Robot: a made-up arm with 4 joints.
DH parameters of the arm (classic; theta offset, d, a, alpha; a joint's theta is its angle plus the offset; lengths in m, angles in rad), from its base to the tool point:
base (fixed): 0 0.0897 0.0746 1.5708
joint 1: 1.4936 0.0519 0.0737 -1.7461
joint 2: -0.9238 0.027 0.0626 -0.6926
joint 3: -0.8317 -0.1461 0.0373 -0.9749
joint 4: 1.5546 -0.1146 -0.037 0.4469
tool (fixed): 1.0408 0.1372 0 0
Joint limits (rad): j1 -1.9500..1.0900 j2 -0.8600..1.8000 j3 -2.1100..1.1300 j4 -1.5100..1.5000
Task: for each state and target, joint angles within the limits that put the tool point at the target. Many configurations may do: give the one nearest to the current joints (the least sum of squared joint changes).
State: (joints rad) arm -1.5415 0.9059 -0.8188 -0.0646
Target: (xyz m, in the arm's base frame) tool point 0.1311 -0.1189 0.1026
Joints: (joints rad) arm -0.9662 0.5978 -1.5475 -0.7621
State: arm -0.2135 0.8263 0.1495 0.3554
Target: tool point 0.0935 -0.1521 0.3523
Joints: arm 0.1698 1.1659 0.2377 0.7635
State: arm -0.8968 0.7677 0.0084 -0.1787
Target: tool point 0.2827 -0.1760 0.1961
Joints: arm -0.9521 0.9872 0.2370 0.4209
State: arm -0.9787 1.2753 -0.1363 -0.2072
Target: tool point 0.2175 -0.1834 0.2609
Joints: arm -0.6134 1.0407 -0.0300 0.4249
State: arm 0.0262 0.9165 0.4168 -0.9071
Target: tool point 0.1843 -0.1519 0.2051
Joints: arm -0.7369 0.7910 0.5117 -0.8514
